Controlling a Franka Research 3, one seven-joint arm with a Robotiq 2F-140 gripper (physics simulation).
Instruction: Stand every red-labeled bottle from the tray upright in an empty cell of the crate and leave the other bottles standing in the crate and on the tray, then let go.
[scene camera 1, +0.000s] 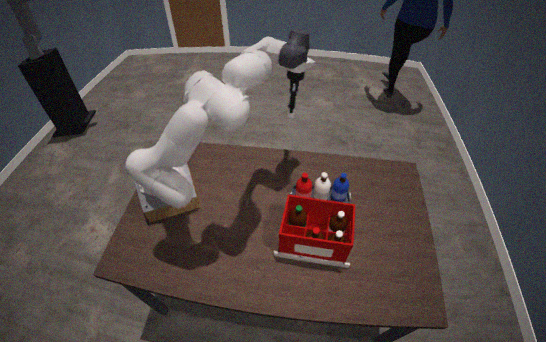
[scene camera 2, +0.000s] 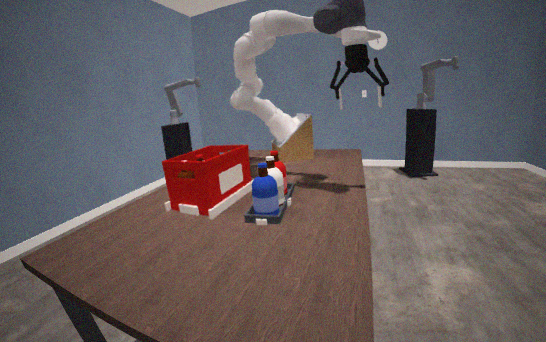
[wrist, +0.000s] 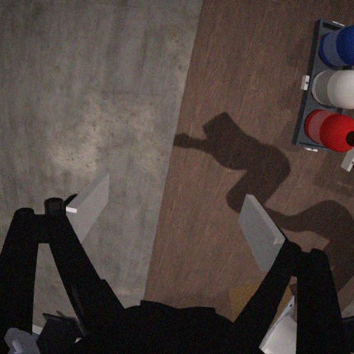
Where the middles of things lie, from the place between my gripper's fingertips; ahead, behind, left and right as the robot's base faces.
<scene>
Now: hand 200 mm short of the blue bottle (scene camera 2: 264, 187), 330 mm to the left of it and 210 mm above it.
</scene>
